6 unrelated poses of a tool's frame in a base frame.
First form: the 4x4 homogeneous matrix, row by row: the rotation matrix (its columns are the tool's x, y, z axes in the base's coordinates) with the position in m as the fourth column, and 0 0 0 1 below. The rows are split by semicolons.
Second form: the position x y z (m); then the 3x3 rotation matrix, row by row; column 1 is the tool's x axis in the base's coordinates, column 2 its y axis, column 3 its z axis. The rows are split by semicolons. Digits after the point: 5 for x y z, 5 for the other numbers.
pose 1, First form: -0.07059, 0.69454, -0.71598, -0.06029; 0.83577, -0.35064, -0.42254, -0.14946; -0.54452, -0.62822, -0.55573, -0.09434; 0, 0, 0, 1
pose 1, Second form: -0.06029, -0.14946, -0.09434; -0.07059, 0.69454, -0.71598; 0.83577, -0.35064, -0.42254; -0.54452, -0.62822, -0.55573
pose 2, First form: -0.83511, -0.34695, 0.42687, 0.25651; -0.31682, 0.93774, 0.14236, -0.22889; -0.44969, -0.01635, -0.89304, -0.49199; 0, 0, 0, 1
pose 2, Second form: 0.25651, -0.22889, -0.49199; -0.83511, -0.34695, 0.42687; -0.31682, 0.93774, 0.14236; -0.44969, -0.01635, -0.89304
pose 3, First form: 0.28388, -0.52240, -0.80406, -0.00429; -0.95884, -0.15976, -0.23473, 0.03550; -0.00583, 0.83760, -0.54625, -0.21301; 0, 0, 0, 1
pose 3, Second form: -0.00429, 0.03550, -0.21301; 0.28388, -0.52240, -0.80406; -0.95884, -0.15976, -0.23473; -0.00583, 0.83760, -0.54625
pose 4, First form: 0.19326, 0.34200, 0.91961, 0.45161; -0.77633, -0.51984, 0.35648, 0.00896; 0.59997, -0.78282, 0.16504, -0.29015; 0, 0, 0, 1
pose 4, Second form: 0.45161, 0.00896, -0.29015; 0.19326, 0.34200, 0.91961; -0.77633, -0.51984, 0.35648; 0.59997, -0.78282, 0.16504
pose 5, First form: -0.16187, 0.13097, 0.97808, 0.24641; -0.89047, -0.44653, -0.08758, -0.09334; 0.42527, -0.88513, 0.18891, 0.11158; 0, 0, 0, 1
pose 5, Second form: 0.24641, -0.09334, 0.11158; -0.16187, 0.13097, 0.97808; -0.89047, -0.44653, -0.08758; 0.42527, -0.88513, 0.18891
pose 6, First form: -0.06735, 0.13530, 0.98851, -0.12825; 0.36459, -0.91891, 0.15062, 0.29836; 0.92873, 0.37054, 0.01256, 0.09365; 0, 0, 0, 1
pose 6, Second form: -0.12825, 0.29836, 0.09365; -0.06735, 0.13530, 0.98851; 0.36459, -0.91891, 0.15062; 0.92873, 0.37054, 0.01256
